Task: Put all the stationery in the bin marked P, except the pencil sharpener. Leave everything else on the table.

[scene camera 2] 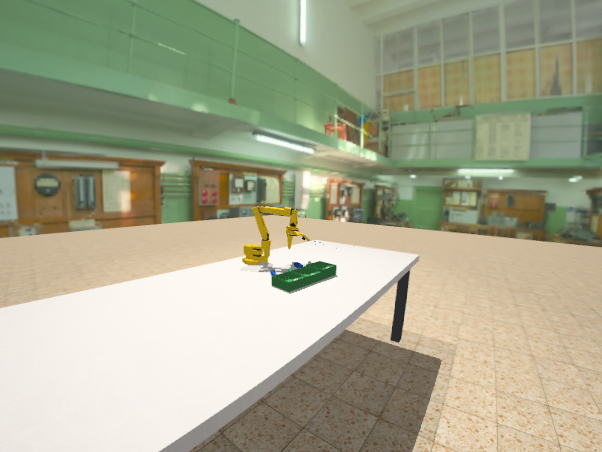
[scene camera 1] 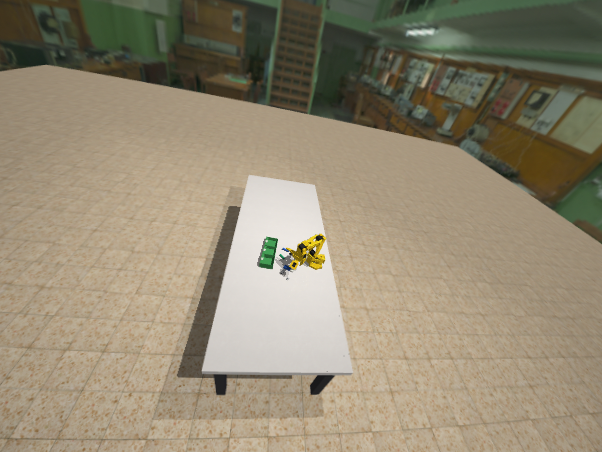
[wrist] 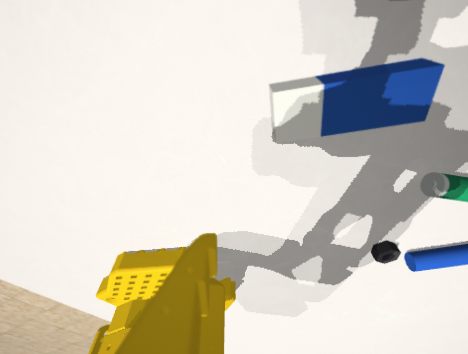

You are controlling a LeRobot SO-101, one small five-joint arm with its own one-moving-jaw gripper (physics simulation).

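Places are measured from the arm's base along level axes (x ahead, y left, z up), in millimetres.
Where they show: hand, tool point: [scene camera 2: 289,248] [scene camera 1: 299,265] [wrist: 216,248]; arm's base, link origin: [scene camera 2: 258,262] [scene camera 1: 312,263].
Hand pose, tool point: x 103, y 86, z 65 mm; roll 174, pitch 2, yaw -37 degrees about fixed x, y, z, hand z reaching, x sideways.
Note:
Each offset is from my tool point to the centre of the thing. Level surfaces: height alone.
A blue-and-white eraser @(15 mm right, 57 mm ahead, 59 mm down) [scene camera 1: 287,268] [scene camera 2: 298,265] [wrist: 370,102] lies on the table. A green cylinder with a grey end @(107 mm right, 96 mm ahead, 58 mm down) [scene camera 1: 282,257] [wrist: 456,188] and a blue rod, like a pen or marker @(178 mm right, 77 mm ahead, 58 mm down) [scene camera 1: 285,249] [scene camera 2: 273,272] [wrist: 440,256], lie past it; both are cut off at the right edge of the wrist view. The green three-compartment bin block @(132 mm right, 187 mm ahead, 46 mm down) [scene camera 1: 266,266] [scene camera 2: 306,278] stands beyond them; its letters are unreadable. My gripper [scene camera 2: 298,243] is fully open and empty above the table, with one yellow jaw [wrist: 200,285] in the wrist view. The sharpener cannot be made out.
A black hex nut @(147 mm right, 42 mm ahead, 61 mm down) [wrist: 385,251] lies just beside the blue rod's end. Small grey things @(16 mm left, 98 mm ahead, 60 mm down) [scene camera 1: 283,273] lie near the eraser in scene camera 1. The white table @(65 mm down) [scene camera 1: 280,320] [scene camera 2: 150,350] has its edge near the arm's base. The arm's shadow covers part of the objects.

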